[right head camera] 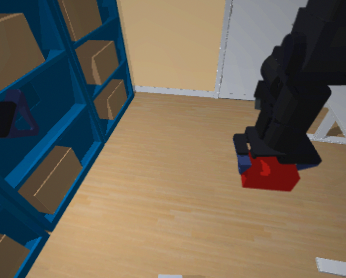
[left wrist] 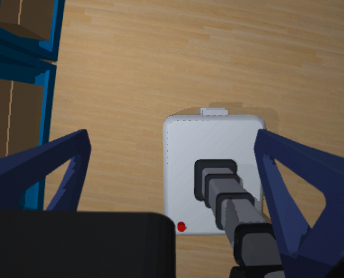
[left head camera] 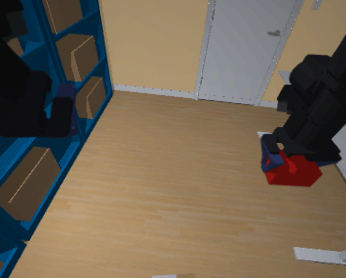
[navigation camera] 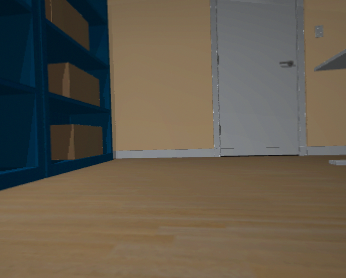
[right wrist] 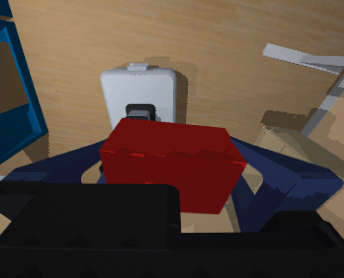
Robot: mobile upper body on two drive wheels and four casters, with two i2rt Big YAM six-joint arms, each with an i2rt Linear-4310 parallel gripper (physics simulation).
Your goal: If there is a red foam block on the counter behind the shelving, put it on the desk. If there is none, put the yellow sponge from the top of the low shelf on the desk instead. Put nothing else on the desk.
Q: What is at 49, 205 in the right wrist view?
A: My right gripper.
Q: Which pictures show my right gripper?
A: The right head camera view, the left head camera view and the right wrist view only.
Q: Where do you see a red foam block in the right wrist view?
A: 202, 162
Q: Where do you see a red foam block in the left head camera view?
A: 296, 171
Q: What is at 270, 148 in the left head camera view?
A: My right gripper.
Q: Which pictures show the red foam block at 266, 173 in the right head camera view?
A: The right head camera view, the left head camera view and the right wrist view only.
